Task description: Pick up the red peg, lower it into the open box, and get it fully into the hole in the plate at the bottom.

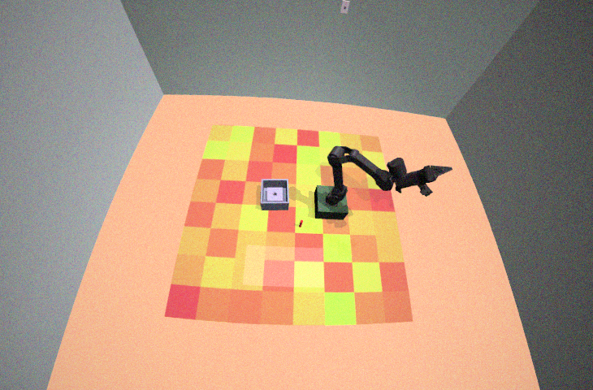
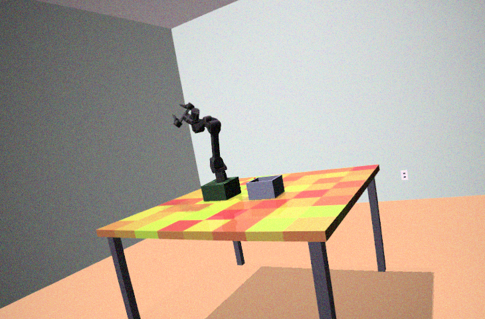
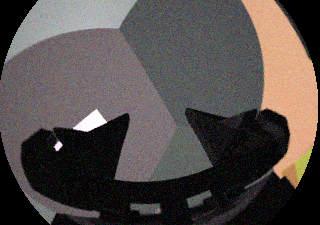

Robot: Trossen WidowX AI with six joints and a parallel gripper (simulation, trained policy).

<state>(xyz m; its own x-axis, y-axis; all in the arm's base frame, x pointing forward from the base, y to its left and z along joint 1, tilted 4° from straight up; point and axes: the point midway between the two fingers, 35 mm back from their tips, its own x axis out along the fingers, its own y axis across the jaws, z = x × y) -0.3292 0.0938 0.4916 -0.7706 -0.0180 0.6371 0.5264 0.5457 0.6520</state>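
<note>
The red peg is 580 mm below my gripper tip, 510 mm ahead of it and 80 mm to the left of it. Also, from my gripper tip: pale plate: 690 mm ahead, 580 mm below, 80 mm to the right; grey box: 690 mm ahead, 600 mm below, 80 mm to the right.
</note>
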